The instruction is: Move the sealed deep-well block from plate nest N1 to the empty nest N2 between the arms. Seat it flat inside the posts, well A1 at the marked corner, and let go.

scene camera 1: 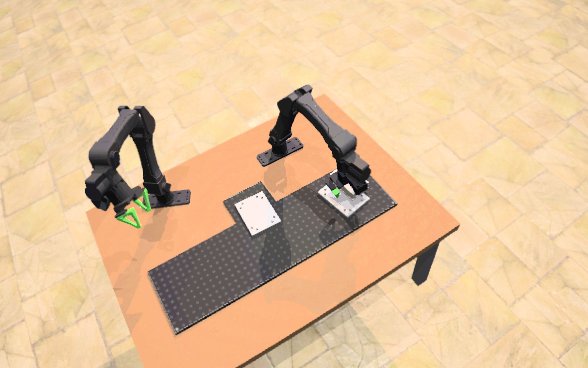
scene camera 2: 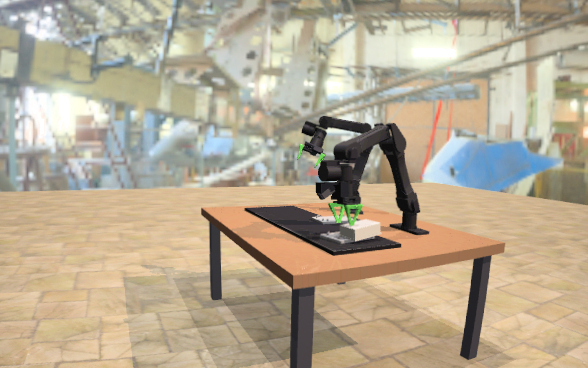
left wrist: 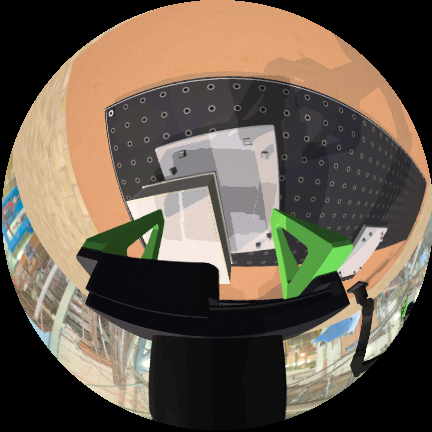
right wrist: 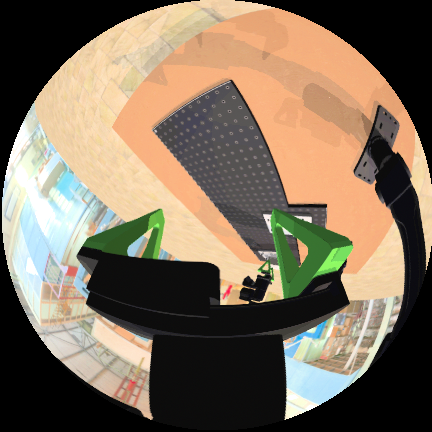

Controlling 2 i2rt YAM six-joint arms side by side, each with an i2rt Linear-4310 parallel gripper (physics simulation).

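Where they show: left gripper, fingertip midpoint: (scene camera 1: 347, 190) (scene camera 2: 345, 224) (left wrist: 216, 214) (right wrist: 269, 263); right gripper, fingertip midpoint: (scene camera 1: 144, 219) (scene camera 2: 306, 163) (right wrist: 217, 214); left arm's base, link origin: (scene camera 1: 280, 152) (scene camera 2: 408, 230); right arm's base, link origin: (scene camera 1: 166, 200) (scene camera 2: 354, 210) (left wrist: 358, 286) (right wrist: 377, 146).
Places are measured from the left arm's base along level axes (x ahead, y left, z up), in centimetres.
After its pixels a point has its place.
Note:
The white sealed block (scene camera 2: 365, 231) @[x 33.4, y 17.0, z 5.4 cm] (left wrist: 192, 230) @[x 35.4, y 11.3, z 7.0 cm] sits off centre on nest N1 (scene camera 1: 348, 210) @[x 42.3, y 5.9, z 2.4 cm] (left wrist: 252, 195) @[x 36.7, y 5.6, z 2.5 cm], a pale plate with small corner posts. It covers one corner area and overhangs the plate's edge; I cannot tell whether it lies flat. My left gripper (scene camera 2: 345, 223) @[x 37.1, y 9.1, z 6.7 cm] (left wrist: 216, 214) @[x 37.1, y 9.1, z 6.7 cm] is open and low at the block; in the left wrist view one finger overlaps its top and the other is beside it. Nest N2 (scene camera 1: 257, 212) @[x 24.0, y -23.1, z 2.5 cm] (left wrist: 362, 250) @[x 25.6, y -22.3, z 2.5 cm] is empty. My right gripper (scene camera 1: 144, 218) @[x 21.0, y -60.1, z 24.6 cm] (scene camera 2: 308, 162) @[x 21.0, y -60.1, z 24.6 cm] (right wrist: 217, 214) @[x 21.0, y -60.1, z 24.6 cm] is open, high and away from the nests. The A1 mark cannot be made out.
A black perforated board (scene camera 1: 215, 270) @[x 37.0, y -47.1, z 1.3 cm] (scene camera 2: 285, 217) @[x 41.2, y -37.2, z 1.3 cm] (left wrist: 320, 150) @[x 42.6, y -2.3, z 1.3 cm] (right wrist: 215, 145) @[x 35.3, y -55.9, z 1.3 cm] lies under both nests on the orange table (scene camera 1: 320, 285) @[x 61.3, y -18.6, z 0.0 cm] (scene camera 2: 440, 245) @[x 6.7, y 27.3, z 0.0 cm]. The left arm's base plate (scene camera 1: 280, 151) @[x 2.9, y -1.1, z 3.8 cm] and the right arm's base plate (scene camera 1: 175, 198) @[x -1.9, y -47.9, z 1.0 cm] stand along the table's back side in scene camera 1.

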